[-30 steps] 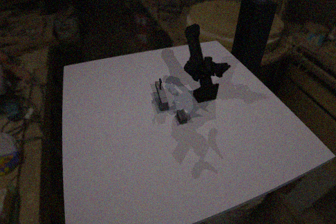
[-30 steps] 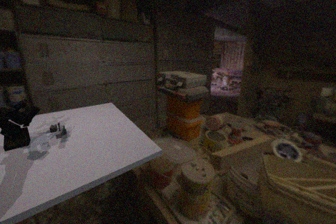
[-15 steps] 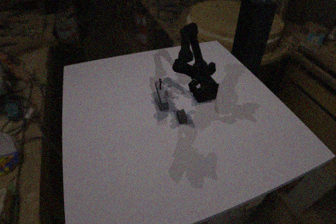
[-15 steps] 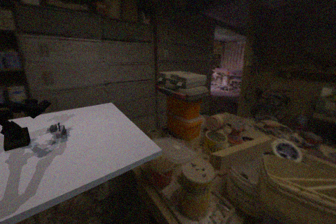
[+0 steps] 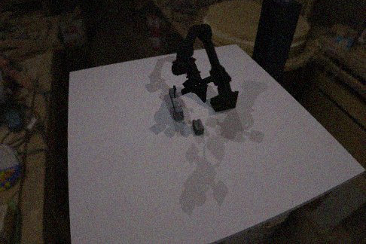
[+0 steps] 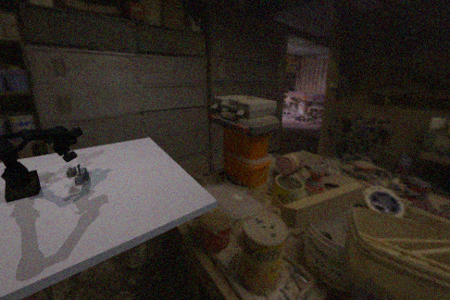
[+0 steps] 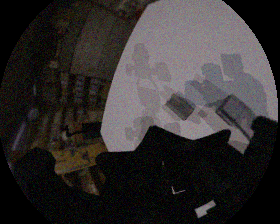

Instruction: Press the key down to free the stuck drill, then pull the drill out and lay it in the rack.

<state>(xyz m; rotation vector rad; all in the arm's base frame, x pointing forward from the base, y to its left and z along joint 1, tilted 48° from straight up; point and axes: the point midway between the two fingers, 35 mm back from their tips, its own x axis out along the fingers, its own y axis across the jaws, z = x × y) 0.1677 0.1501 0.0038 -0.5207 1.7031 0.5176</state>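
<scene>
The thin dark drill is 10 cm ahead of my gripper tip, 18 cm to the right of it and 6 cm below it. From my gripper tip the other things lie so: slotted rack: 3 cm ahead, 2 cm to the left, 14 cm below.
</scene>
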